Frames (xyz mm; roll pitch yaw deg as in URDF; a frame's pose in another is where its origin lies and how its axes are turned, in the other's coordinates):
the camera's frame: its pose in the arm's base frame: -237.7 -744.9 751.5 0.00 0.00 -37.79
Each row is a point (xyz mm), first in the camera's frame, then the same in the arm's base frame.
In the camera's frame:
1: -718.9 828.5 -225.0
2: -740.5 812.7 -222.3
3: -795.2 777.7 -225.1
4: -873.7 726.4 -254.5
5: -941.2 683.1 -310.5
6: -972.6 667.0 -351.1
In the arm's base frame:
1: -298.1 350.4 526.5
2: -324.9 351.1 529.2
3: -389.6 357.0 526.4
4: -483.0 364.5 497.0
5: -562.9 371.7 441.0
6: -597.6 378.2 400.4

